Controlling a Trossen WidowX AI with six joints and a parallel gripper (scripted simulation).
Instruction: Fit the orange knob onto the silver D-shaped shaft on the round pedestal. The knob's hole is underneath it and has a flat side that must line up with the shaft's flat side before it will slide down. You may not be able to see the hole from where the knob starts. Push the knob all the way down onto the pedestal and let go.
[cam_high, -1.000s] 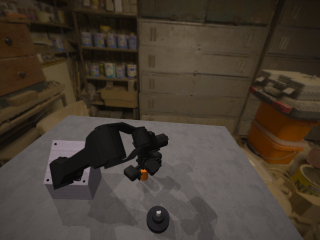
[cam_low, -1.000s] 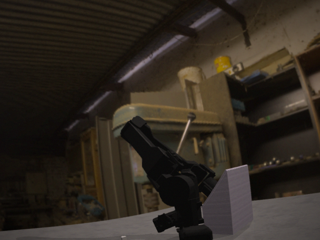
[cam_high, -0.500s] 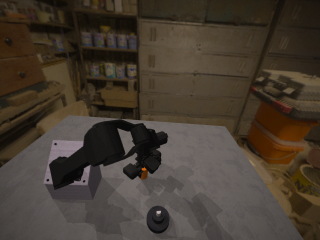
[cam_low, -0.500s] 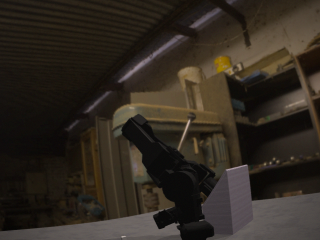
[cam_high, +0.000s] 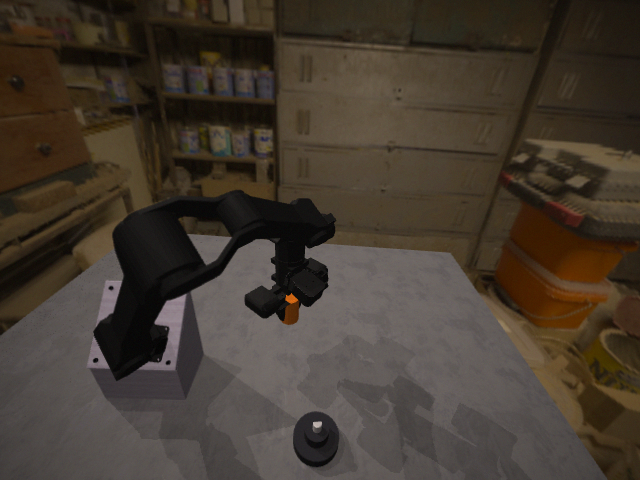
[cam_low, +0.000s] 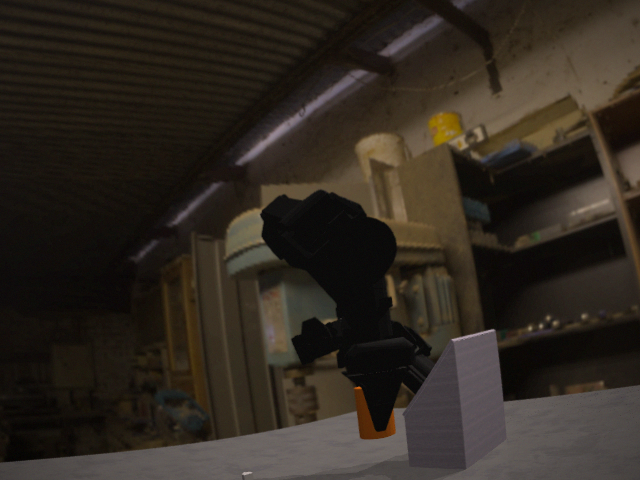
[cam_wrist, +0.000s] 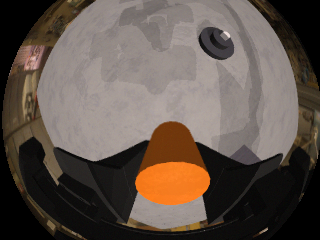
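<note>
The orange knob is 30 mm above my gripper tip. Also, from my gripper tip: black round pedestal: 80 mm ahead, 190 mm to the right, 100 mm below.
</note>
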